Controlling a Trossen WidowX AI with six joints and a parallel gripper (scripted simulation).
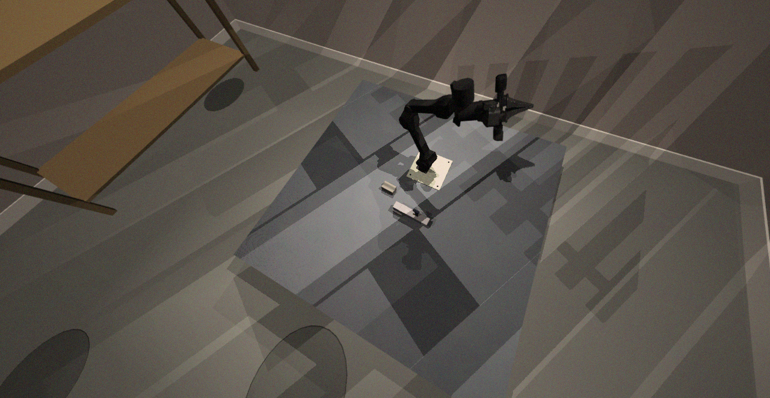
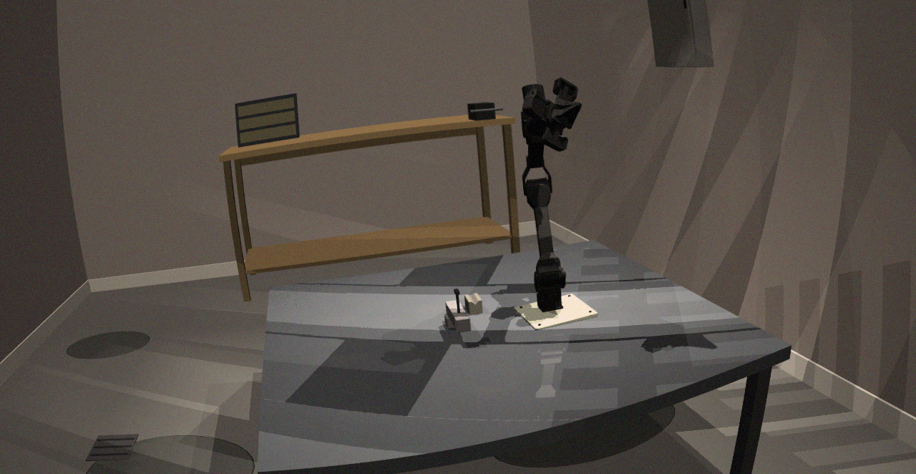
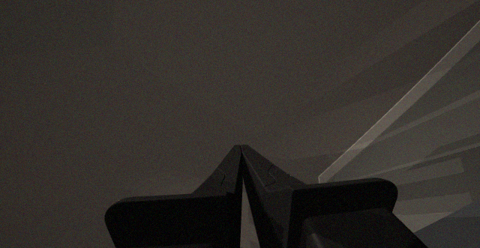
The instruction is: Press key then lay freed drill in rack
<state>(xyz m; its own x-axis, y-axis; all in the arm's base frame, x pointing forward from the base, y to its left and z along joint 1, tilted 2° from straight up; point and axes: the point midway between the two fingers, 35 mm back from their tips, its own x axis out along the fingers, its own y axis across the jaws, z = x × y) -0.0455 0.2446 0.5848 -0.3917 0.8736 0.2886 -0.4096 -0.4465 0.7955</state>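
The dark key is 32 cm ahead of my gripper tip, 16 cm to the right of it and 50 cm below it. Also, from my gripper tip: drill 32 cm ahead, 21 cm to the right, 55 cm below; then rack 25 cm ahead, 36 cm to the right, 58 cm below.
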